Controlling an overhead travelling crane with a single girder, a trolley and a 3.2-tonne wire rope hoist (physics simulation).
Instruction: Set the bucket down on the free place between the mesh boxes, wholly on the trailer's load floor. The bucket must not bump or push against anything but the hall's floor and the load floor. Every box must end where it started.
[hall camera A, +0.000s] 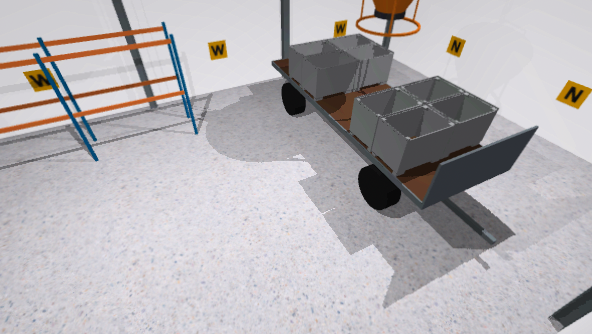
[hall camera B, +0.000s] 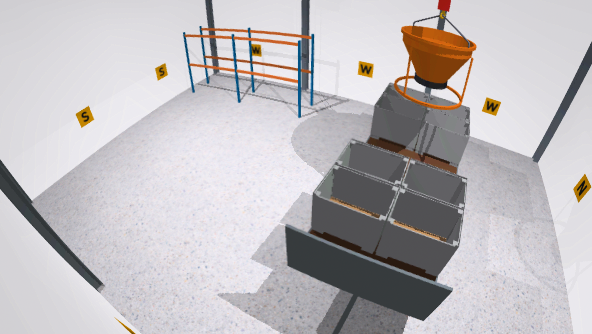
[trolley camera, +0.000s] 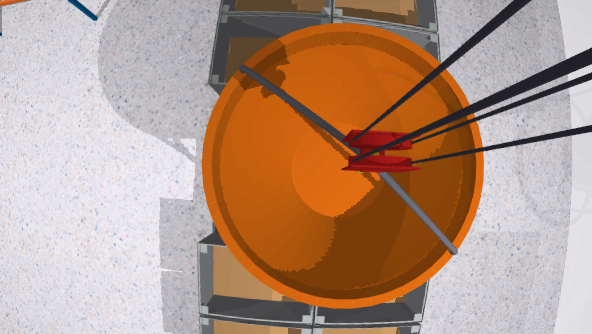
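The orange bucket (hall camera A: 393, 6) (hall camera B: 436, 52) (trolley camera: 265, 165) hangs upright by its bail from the crane hook (hall camera B: 443, 15), under the red hook block (trolley camera: 381, 139). Its foot ring is above the box tops. In the trolley view the bucket hides the gap, and its rim overlaps the edges of both box groups. The brown load floor (hall camera A: 331, 106) (hall camera B: 436, 164) shows between the headboard-end mesh boxes (hall camera A: 406, 145) (hall camera B: 345, 220) (trolley camera: 206, 275) and the far mesh boxes (hall camera A: 325, 80) (hall camera B: 395, 122) (trolley camera: 216, 60). The bucket's exact height above the floor is unclear.
The trailer's grey headboard (hall camera A: 485, 165) (hall camera B: 365, 275) stands at its drawbar end. A rack with blue posts and orange beams (hall camera A: 100, 52) (hall camera B: 235, 70) stands by the W wall, apart from the trailer. Dark columns (hall camera A: 285, 30) (hall camera B: 562, 100) stand along the walls.
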